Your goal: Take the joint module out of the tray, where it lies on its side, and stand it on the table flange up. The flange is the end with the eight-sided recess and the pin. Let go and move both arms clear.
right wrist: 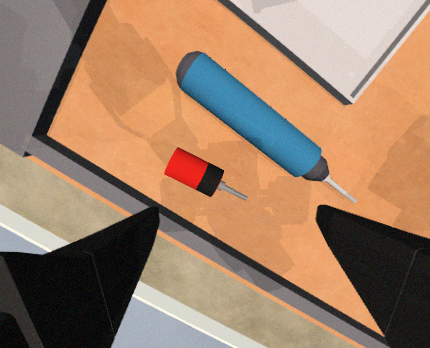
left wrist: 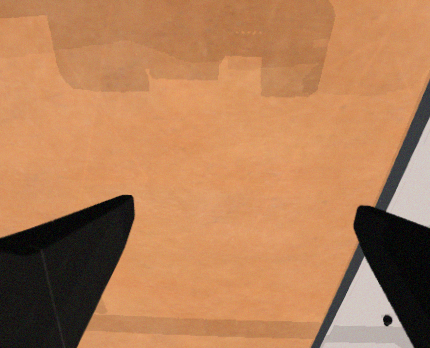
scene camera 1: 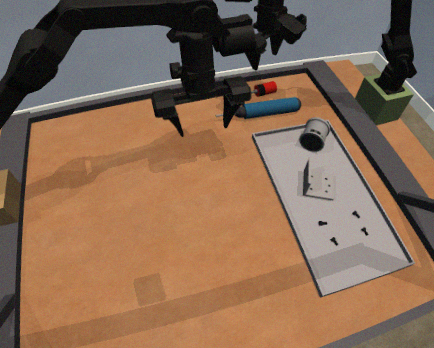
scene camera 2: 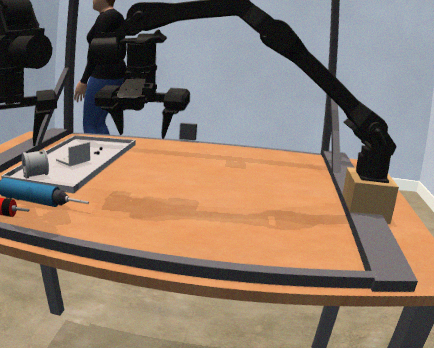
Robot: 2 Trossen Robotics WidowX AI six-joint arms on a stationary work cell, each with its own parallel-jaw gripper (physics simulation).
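Places are measured from the left arm's base along level axes (x back, y right, z up), in millimetres.
Pixels of known places: left gripper, fingertip midpoint: [left wrist: 244, 211] [scene camera 1: 204, 131] [scene camera 2: 141, 136]; right gripper, fingertip midpoint: [right wrist: 237, 213] [scene camera 1: 265, 62] [scene camera 2: 12, 148]; left arm's base, origin of the base link: [scene camera 2: 372, 176]; right arm's base, origin of the base link: [scene camera 1: 389, 85].
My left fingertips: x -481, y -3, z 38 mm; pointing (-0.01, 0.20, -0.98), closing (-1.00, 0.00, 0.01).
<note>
For each thing: its middle in the pictures, then the offset to it from my left fingertips.
- grey joint module, body centre: [scene camera 2: 34, 164] [scene camera 1: 315, 134] dy -1, dx -286, dz -85 mm
- tray, body centre: [scene camera 1: 326, 193] [scene camera 2: 73, 158] dy +153, dx -247, dz -113 mm
- blue driver, body centre: [right wrist: 276, 138] [scene camera 2: 40, 194] [scene camera 1: 258, 109] dy -133, dx -186, dz -101 mm
- red tool, body centre: [right wrist: 209, 180] [scene camera 2: 9, 207] [scene camera 1: 259, 90] dy -212, dx -218, dz -104 mm
- angled bracket, body centre: [scene camera 1: 320, 179] [scene camera 2: 72, 152] dy +128, dx -237, dz -89 mm
The grey joint module [scene camera 1: 315, 134] [scene camera 2: 35, 163] lies on its side in the tray [scene camera 1: 280, 150] [scene camera 2: 60, 177] [left wrist: 345, 305] [right wrist: 320, 40], at the end near the tools. A dark round opening faces the front in scene camera 1; I cannot make out the eight-sided recess or pin. My left gripper [scene camera 1: 204, 131] [scene camera 2: 142, 135] [left wrist: 244, 211] is open and empty, pointing down high above the table, left of the tray in scene camera 1. My right gripper [scene camera 1: 265, 61] [right wrist: 237, 213] is open and empty, high above the tool area; in scene camera 2 it is partly cut off.
A blue driver [scene camera 1: 272, 107] [scene camera 2: 30, 192] [right wrist: 252, 115] and a red tool [scene camera 1: 266, 88] [scene camera 2: 7, 206] [right wrist: 195, 171] lie beside the tray. In the tray are an angled bracket [scene camera 1: 318, 186] [scene camera 2: 78, 153] and several black screws. A raised dark frame edges the table.
</note>
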